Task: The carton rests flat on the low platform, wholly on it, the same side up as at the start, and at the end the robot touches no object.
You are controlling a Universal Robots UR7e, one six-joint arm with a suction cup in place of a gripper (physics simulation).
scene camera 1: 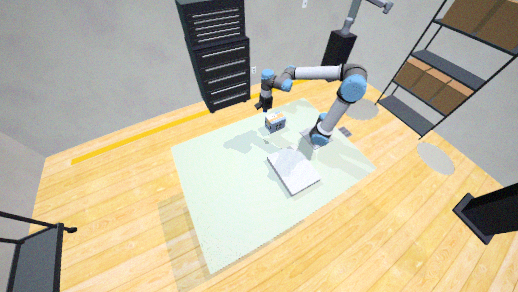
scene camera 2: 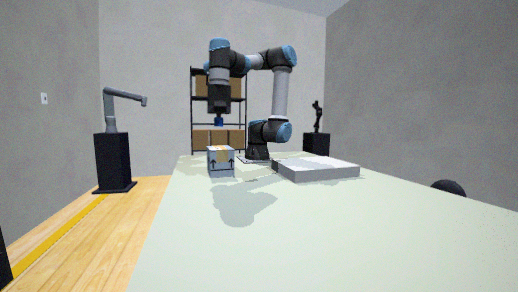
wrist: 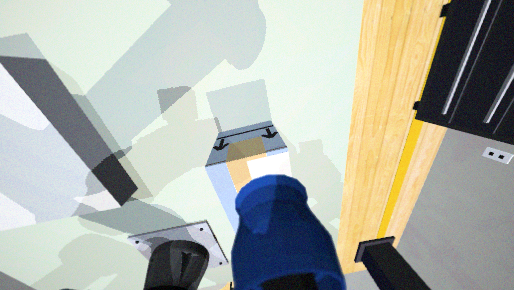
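Seen in the pictures: hand at its tool point: [scene camera 1: 265,110] [scene camera 2: 218,126] [wrist: 271,204]; arm's base at its link origin: [scene camera 2: 257,157] [wrist: 182,256].
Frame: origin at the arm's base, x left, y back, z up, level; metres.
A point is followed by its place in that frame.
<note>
The light blue-grey carton [scene camera 1: 275,123] {z 0.098, x -0.194, y -0.311 m} [scene camera 2: 220,162] {z 0.054, x -0.249, y -0.348 m} [wrist: 243,149] {z 0.084, x -0.239, y -0.347 m}, with orange tape, a white label on top and arrows on its side, stands upright on the pale green mat, beside and apart from the platform. The low white platform [scene camera 1: 295,173] {z 0.041, x 0.217, y -0.383 m} [scene camera 2: 322,170] {z 0.035, x 0.134, y -0.486 m} [wrist: 22,130] {z 0.041, x 0.049, y -0.408 m} lies flat on the mat and bears no object. My blue suction cup [scene camera 1: 265,110] [scene camera 2: 218,121] [wrist: 270,189] points down above the carton, with a gap between them in scene camera 2. It is open and holds nothing. In the wrist view it hides part of the carton's top.
The arm's base stands on a grey plate [wrist: 216,246] {z 0.001, x -0.103, y -0.019 m} on the mat [scene camera 1: 215,210] {z -0.007, x 0.200, y -0.946 m} [scene camera 2: 300,235] {z -0.007, x -0.127, y -0.799 m}, near the platform. A black drawer cabinet [scene camera 1: 222,65] stands beyond the mat's far edge. A rack [scene camera 1: 452,69] with brown boxes and dark pedestals [scene camera 1: 340,47] [scene camera 2: 114,160] stand farther off.
</note>
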